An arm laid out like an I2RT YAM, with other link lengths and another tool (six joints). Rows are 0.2 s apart.
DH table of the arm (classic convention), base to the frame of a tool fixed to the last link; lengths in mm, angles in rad. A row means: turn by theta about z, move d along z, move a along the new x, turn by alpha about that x. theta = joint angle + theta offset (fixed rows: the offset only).
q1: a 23  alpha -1.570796  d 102.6  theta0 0
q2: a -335.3  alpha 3.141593  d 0  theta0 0
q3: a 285  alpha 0  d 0  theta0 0.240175
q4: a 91  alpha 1.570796  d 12.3  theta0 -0.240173
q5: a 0  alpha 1.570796  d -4.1  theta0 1.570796
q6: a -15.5  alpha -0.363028  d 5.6  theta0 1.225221
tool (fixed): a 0  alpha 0  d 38.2  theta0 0
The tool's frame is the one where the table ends.
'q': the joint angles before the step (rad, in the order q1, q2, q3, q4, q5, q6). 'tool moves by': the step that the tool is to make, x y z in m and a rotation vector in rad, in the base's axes. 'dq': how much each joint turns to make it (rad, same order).
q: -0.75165, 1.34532, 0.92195, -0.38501, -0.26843, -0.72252
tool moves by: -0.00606, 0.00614, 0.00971, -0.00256, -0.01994, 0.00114
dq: 0.00000, -0.03677, 0.00153, -0.01992, -0.00922, 0.00765
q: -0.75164, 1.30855, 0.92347, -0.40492, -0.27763, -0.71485
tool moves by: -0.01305, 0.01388, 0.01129, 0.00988, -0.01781, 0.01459
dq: 0.00151, -0.06587, -0.00769, -0.05059, -0.02295, 0.00462
